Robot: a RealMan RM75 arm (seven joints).
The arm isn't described. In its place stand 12 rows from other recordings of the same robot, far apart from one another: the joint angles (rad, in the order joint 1, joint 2, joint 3, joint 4, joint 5, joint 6, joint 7), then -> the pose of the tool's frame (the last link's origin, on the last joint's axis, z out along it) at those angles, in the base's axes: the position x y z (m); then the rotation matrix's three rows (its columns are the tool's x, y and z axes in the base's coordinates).
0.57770 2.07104 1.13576 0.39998 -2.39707 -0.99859 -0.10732 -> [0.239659, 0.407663, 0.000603], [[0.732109, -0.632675, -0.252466], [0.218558, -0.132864, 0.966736], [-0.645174, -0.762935, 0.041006]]
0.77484 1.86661 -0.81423 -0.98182 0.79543 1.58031 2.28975 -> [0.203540, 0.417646, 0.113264], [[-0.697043, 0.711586, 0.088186], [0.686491, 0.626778, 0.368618], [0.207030, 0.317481, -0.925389]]
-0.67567 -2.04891 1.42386 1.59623 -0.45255 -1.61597 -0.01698 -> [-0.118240, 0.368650, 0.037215], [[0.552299, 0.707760, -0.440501], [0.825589, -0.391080, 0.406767], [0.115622, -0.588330, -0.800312]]
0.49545 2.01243 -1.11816 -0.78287 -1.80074 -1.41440 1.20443 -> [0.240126, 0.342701, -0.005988], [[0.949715, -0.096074, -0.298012], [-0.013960, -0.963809, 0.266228], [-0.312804, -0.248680, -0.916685]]
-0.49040 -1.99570 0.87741 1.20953 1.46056 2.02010 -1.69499 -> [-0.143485, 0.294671, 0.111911], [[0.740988, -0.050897, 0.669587], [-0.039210, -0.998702, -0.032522], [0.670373, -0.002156, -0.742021]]
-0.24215 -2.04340 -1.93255 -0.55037 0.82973 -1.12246 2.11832 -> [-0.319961, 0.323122, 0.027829], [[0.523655, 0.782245, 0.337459], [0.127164, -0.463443, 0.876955], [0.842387, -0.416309, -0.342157]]
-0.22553 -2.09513 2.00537 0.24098 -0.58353 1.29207 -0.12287 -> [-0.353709, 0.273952, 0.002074], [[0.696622, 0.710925, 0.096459], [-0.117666, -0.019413, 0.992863], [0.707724, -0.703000, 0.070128]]
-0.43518 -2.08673 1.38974 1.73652 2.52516 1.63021 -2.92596 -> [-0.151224, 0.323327, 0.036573], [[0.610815, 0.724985, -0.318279], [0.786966, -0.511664, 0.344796], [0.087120, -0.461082, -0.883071]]
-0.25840 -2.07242 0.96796 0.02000 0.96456 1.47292 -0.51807 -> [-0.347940, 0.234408, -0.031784], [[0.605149, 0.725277, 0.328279], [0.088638, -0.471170, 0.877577], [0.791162, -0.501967, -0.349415]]
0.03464 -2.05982 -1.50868 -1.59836 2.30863 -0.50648 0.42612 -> [-0.236630, 0.325231, 0.038510], [[0.604137, 0.790280, -0.102355], [0.458068, -0.239295, 0.856103], [0.652067, -0.564089, -0.506569]]
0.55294 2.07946 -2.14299 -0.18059 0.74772 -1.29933 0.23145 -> [0.268134, 0.368475, 0.006438], [[0.579218, -0.735674, -0.351128], [0.269511, -0.233694, 0.934211], [-0.769332, -0.635744, 0.062912]]
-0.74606 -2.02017 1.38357 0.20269 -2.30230 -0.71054 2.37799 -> [-0.260662, 0.426815, -0.041804], [[0.864806, 0.484359, 0.132313], [0.213743, -0.593577, 0.775874], [0.454339, -0.642699, -0.616858]]
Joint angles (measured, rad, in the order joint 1, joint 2, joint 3, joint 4, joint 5, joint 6, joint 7), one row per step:
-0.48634, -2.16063, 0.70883, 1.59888, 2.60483, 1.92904, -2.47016
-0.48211, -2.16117, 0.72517, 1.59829, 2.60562, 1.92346, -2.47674
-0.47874, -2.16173, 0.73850, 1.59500, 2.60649, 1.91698, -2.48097
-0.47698, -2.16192, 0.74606, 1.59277, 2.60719, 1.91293, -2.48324
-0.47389, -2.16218, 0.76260, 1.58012, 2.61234, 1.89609, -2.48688
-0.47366, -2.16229, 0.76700, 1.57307, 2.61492, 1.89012, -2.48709
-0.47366, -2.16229, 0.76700, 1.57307, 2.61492, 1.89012, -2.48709
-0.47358, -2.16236, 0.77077, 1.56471, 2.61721, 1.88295, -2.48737
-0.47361, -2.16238, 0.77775, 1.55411, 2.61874, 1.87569, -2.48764
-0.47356, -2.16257, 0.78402, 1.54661, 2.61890, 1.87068, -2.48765
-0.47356, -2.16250, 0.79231, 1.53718, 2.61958, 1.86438, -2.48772
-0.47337, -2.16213, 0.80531, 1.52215, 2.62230, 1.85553, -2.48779
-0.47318, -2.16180, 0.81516, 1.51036, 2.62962, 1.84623, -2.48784
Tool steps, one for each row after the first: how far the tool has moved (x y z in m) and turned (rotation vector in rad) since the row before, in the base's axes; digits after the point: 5 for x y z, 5 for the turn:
0.00037, 0.00013, -0.00215, -0.00569, 0.00540, 0.00093
-0.00004, 0.00028, -0.00216, -0.00504, 0.00382, 0.00091
-0.00007, 0.00023, -0.00123, -0.00272, 0.00238, 0.00049
-0.00147, 0.00140, -0.00342, -0.00398, 0.00660, 0.00400
-0.00083, 0.00055, -0.00142, -0.00239, 0.00153, 0.00228
0.00000, 0.00000, 0.00000, 0.00000, 0.00000, 0.00000
-0.00100, 0.00068, -0.00149, -0.00163, 0.00077, 0.00285
-0.00078, 0.00072, -0.00231, -0.00538, 0.00047, 0.00178
-0.00028, 0.00049, -0.00192, -0.00500, 0.00000, -0.00007
-0.00040, 0.00062, -0.00236, -0.00646, 0.00085, -0.00003
-0.00097, 0.00069, -0.00365, -0.01126, 0.00275, 0.00145
-0.00156, 0.00065, -0.00255, -0.00661, 0.00704, 0.00363

